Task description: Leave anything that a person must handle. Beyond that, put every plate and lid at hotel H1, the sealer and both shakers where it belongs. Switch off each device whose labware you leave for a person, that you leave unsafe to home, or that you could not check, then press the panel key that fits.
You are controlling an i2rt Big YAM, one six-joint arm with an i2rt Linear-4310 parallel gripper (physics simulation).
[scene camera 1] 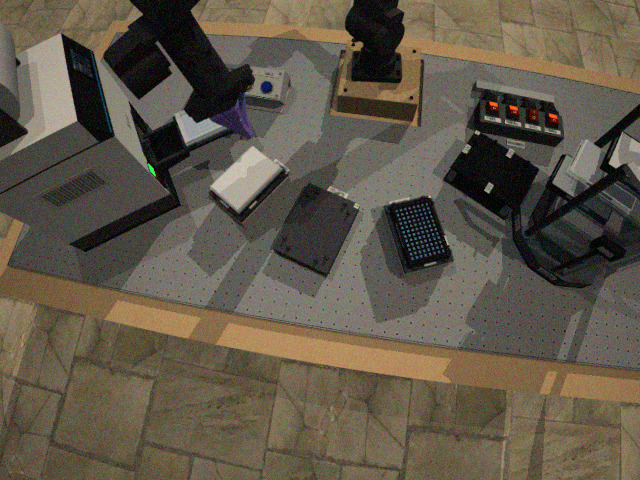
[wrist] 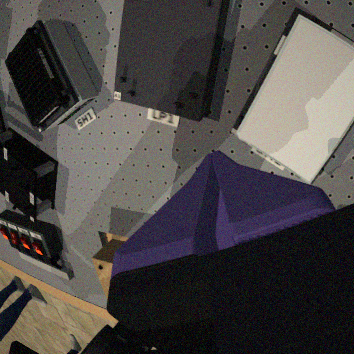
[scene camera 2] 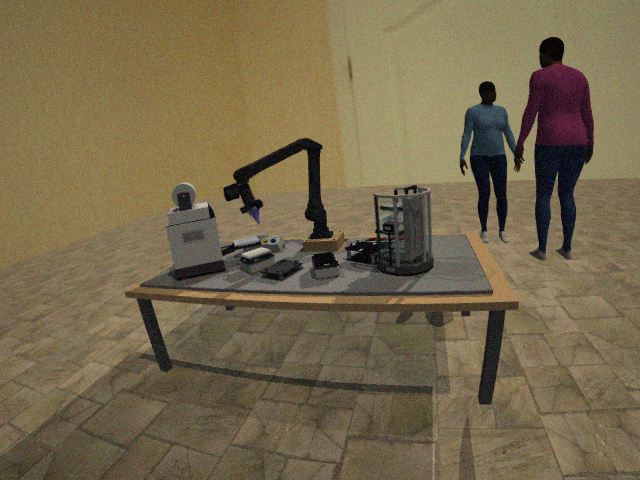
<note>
My gripper is shut, with nothing in its grasp. Further things: a blue-welled plate and a button box.
My gripper shows as well in the wrist view.
</note>
